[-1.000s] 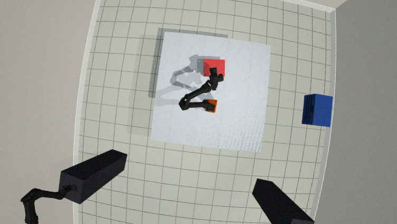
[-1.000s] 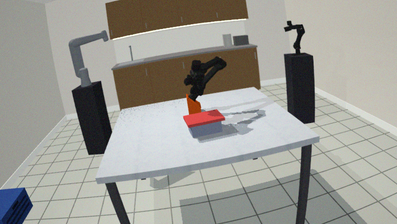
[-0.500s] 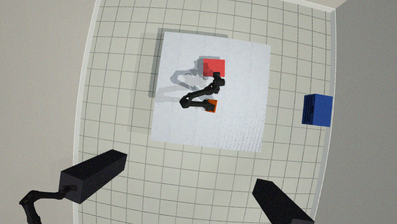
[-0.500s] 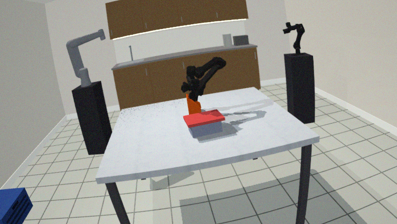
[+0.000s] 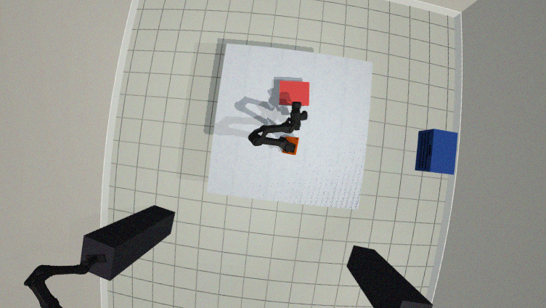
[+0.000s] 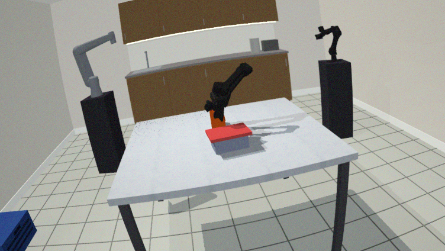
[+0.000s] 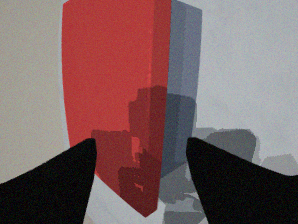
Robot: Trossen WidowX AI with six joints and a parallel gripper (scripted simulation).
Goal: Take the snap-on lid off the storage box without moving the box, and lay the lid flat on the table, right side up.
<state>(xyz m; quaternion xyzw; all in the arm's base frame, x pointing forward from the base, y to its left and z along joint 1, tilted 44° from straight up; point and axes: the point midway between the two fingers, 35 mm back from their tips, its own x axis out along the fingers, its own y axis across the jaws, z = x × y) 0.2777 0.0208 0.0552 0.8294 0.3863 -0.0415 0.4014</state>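
The red lid lies 120 mm ahead of my gripper tip, 30 mm to the left of it and 40 mm below it. From my gripper tip the other things lie so: grey storage box (120 mm ahead, 30 mm to the left, 90 mm below).
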